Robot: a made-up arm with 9 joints.
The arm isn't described. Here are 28 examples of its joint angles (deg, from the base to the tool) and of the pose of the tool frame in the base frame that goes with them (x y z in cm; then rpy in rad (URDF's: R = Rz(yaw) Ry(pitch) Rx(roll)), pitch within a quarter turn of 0, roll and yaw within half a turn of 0).
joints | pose
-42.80 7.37 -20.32 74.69 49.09 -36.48 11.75 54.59 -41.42 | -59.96 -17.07 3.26 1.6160 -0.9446 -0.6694
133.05 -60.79 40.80 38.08 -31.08 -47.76 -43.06 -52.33 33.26 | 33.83 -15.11 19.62 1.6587 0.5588 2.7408
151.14 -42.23 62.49 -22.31 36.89 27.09 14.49 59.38 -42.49 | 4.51 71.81 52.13 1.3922 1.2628 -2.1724
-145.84 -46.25 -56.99 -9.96 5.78 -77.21 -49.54 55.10 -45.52 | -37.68 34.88 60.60 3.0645 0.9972 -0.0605
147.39 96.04 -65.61 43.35 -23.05 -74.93 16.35 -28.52 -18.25 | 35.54 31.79 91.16 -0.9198 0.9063 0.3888
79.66 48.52 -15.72 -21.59 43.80 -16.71 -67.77 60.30 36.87 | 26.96 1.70 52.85 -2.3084 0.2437 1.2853
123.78 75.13 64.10 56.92 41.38 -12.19 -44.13 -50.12 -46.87 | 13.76 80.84 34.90 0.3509 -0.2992 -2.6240
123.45 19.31 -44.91 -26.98 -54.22 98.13 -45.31 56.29 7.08 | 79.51 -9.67 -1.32 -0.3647 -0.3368 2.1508
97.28 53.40 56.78 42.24 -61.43 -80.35 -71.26 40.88 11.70 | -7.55 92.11 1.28 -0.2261 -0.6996 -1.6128
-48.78 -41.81 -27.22 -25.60 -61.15 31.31 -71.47 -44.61 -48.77 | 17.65 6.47 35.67 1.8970 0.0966 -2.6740
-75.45 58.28 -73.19 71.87 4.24 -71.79 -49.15 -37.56 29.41 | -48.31 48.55 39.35 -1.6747 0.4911 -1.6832
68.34 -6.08 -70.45 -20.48 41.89 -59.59 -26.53 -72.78 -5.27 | 47.68 29.44 -6.48 -2.0270 -0.8358 2.7455
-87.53 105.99 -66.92 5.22 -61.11 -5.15 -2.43 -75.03 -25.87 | -0.35 17.22 33.09 -2.6538 -0.3949 2.5609
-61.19 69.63 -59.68 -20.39 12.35 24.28 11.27 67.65 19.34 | 49.84 25.62 48.15 -1.6717 0.3881 -3.0981
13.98 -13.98 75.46 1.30 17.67 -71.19 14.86 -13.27 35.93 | -44.26 5.22 10.10 -1.3655 -0.2843 0.4187
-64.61 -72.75 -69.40 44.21 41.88 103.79 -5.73 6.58 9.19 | 31.30 33.12 7.01 2.3039 -0.0338 -2.1953
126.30 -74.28 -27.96 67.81 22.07 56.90 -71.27 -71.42 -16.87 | 16.17 12.78 55.25 -2.2927 1.1540 -1.9394
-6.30 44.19 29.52 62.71 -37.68 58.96 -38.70 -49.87 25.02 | 1.82 60.59 60.68 3.0105 0.6235 0.7686
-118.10 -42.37 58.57 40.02 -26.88 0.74 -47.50 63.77 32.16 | 84.34 37.72 52.55 -0.3987 0.0399 -3.0939
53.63 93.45 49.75 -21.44 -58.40 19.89 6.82 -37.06 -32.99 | 7.03 19.80 74.32 -2.4429 0.2885 1.9037
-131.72 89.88 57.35 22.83 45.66 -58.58 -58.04 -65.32 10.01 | -24.59 69.40 20.95 1.6307 -0.3928 -0.5891
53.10 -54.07 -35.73 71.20 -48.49 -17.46 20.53 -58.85 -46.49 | 40.99 -9.83 25.50 -2.2981 0.3895 -1.8600
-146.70 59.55 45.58 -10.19 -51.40 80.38 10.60 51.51 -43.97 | -12.48 117.92 0.67 -2.0176 -0.5441 -0.2257
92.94 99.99 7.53 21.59 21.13 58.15 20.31 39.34 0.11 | -31.37 0.80 46.36 -2.7739 0.2826 1.2194
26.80 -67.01 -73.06 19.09 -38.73 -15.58 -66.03 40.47 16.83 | 68.74 22.80 11.57 -2.3511 -0.3793 -2.8503
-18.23 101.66 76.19 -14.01 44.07 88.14 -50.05 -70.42 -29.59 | 25.04 6.02 -1.65 -1.8720 -0.3421 0.7721
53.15 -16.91 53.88 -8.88 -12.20 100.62 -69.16 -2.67 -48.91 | -39.54 51.70 21.59 0.2485 0.8819 -1.2449
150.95 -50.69 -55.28 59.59 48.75 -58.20 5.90 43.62 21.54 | 63.00 -3.11 100.34 -1.4826 0.8907 2.9225
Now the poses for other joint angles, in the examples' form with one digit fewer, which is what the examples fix.
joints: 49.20 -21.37 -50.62 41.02 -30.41 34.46 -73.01 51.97 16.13
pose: 7.8 -45.2 16.9 2.930 -0.022 1.873
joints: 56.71 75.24 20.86 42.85 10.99 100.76 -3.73 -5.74 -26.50
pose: -14.8 39.1 76.2 -1.957 0.611 1.551
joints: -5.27 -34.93 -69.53 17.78 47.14 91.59 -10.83 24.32 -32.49
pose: 33.8 22.9 51.2 -1.860 0.982 -1.461
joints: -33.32 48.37 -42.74 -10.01 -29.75 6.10 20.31 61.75 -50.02
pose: 19.8 10.2 73.6 -0.788 0.156 -2.642
